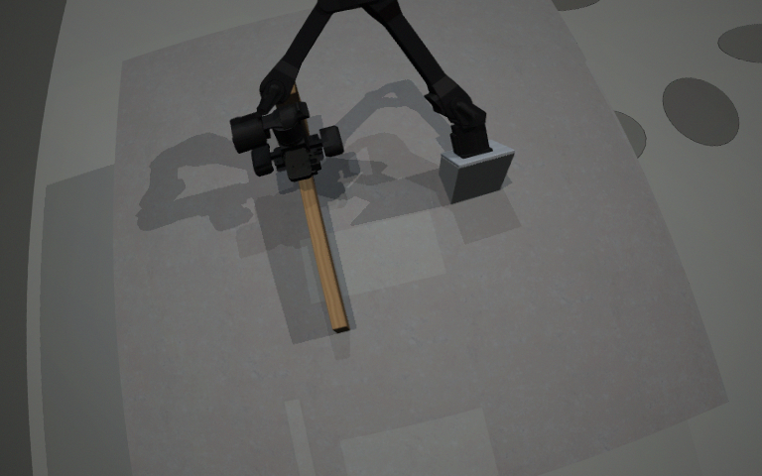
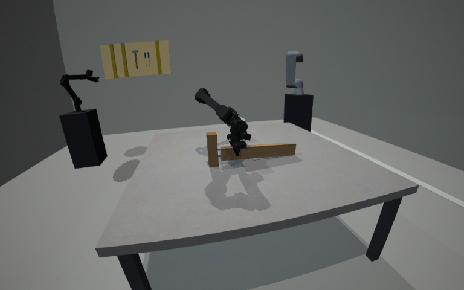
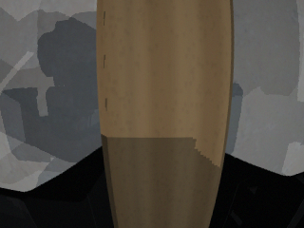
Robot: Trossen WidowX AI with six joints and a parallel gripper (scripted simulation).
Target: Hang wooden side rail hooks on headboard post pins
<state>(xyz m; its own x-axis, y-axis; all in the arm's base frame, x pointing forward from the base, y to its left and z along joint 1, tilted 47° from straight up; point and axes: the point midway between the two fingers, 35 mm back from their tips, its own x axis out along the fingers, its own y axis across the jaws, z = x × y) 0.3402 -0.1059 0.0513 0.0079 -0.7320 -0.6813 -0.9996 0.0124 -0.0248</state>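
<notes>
Now: the headboard post 130 mm to the right of my gripper tip and 40 mm above it.
</notes>
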